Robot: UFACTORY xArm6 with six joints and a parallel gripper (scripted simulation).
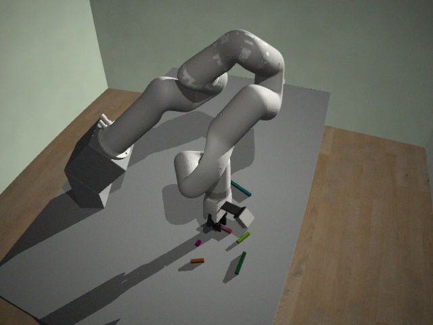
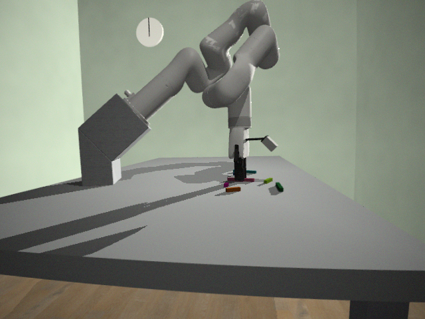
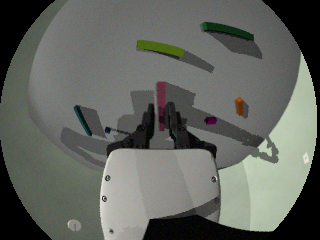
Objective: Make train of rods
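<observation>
Right now my hand is 2 cm above the pink rod. Round my hand: magenta rod 9 cm to the right, 3 cm behind, 2 cm below; then blue rod 12 cm to the left, 4 cm behind, 2 cm below; then lime rod 9 cm ahead, 2 cm below, 1 cm to the right.
</observation>
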